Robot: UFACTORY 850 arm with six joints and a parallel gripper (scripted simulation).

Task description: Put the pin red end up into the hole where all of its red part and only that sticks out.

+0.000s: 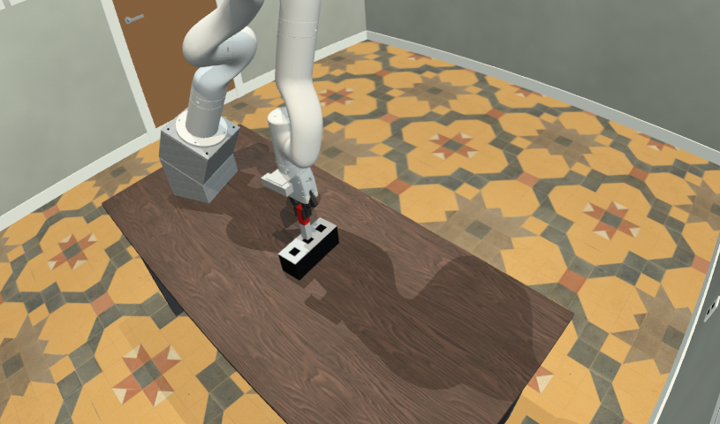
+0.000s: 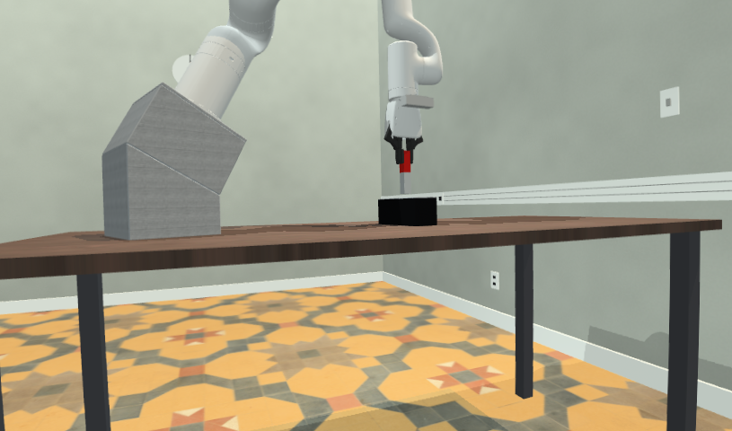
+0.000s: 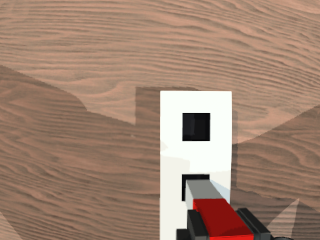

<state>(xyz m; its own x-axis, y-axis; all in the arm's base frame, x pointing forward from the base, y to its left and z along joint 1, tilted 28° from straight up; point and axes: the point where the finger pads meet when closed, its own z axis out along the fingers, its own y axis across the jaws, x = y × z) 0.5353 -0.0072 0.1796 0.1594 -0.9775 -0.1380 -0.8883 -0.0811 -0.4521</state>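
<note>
Right now the pin is 1 cm below my hand. Round my hand: black block 15 cm below.
</note>
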